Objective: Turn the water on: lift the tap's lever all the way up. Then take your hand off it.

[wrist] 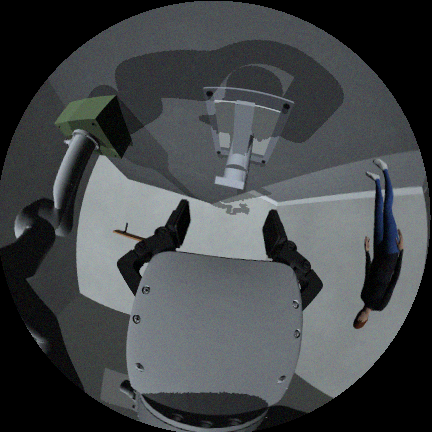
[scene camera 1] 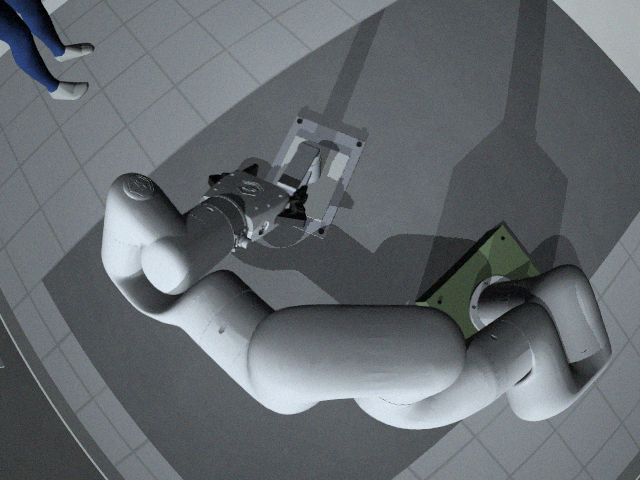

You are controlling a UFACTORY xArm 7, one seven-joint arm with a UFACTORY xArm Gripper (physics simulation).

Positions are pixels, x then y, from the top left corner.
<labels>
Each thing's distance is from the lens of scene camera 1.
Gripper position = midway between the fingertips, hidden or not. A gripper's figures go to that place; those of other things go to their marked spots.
my gripper [scene camera 1: 279, 182]: 0.68 m
grey tap [scene camera 1: 322, 178]: 0.90 m
pale base plate [scene camera 1: 309, 130]: 0.95 m
</labels>
